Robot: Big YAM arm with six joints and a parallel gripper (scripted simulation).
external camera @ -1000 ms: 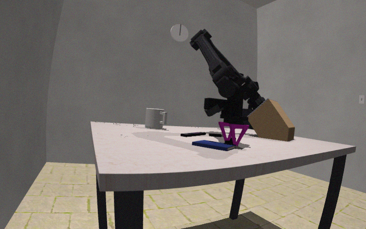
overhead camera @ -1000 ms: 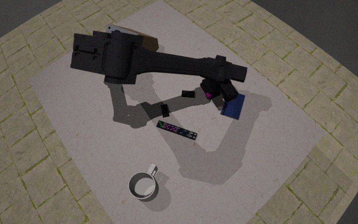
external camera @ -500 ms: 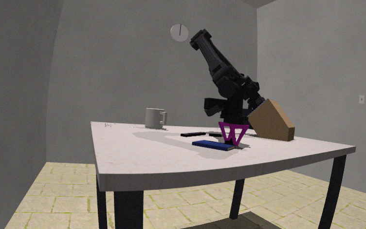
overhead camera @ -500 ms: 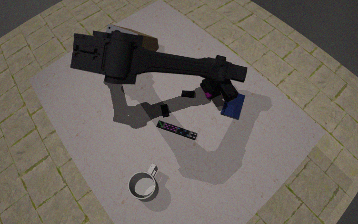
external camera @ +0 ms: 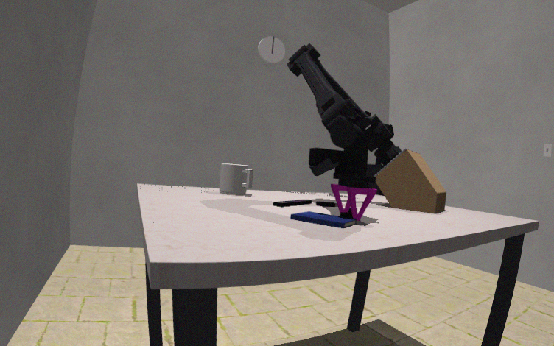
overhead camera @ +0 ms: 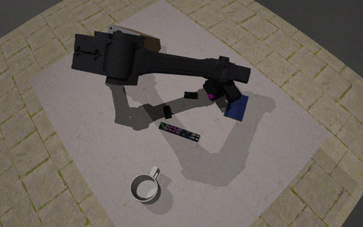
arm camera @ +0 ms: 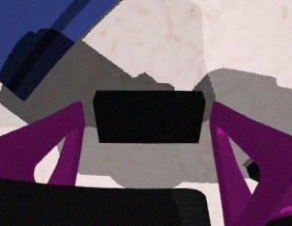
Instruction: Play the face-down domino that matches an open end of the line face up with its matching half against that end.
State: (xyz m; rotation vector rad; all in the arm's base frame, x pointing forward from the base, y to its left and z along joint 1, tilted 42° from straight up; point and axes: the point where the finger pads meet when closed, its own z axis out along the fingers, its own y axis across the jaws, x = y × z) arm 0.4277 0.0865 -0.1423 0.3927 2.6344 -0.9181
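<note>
Now: the domino right at my hand. From my hand the other things lie so: blue book 9 cm ahead, 1 cm to the left; then mug 47 cm to the right, 6 cm ahead, 3 cm above.
</note>
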